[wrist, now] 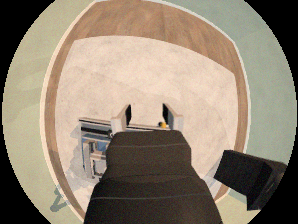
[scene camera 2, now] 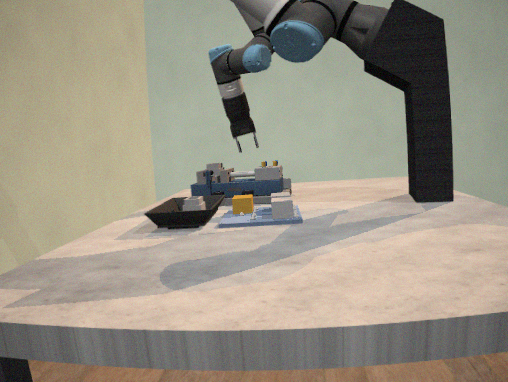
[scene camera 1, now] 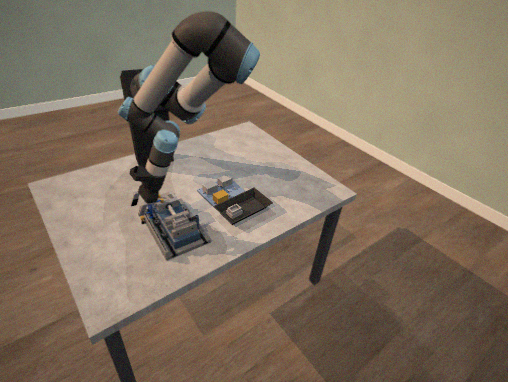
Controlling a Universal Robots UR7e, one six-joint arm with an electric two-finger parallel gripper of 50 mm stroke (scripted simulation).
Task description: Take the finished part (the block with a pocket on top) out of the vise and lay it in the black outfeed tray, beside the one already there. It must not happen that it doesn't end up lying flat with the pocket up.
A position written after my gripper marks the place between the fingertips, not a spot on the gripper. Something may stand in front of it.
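Observation:
Here is my gripper [scene camera 2: 249,149], and I find the gripper again in the wrist view [wrist: 146,110].

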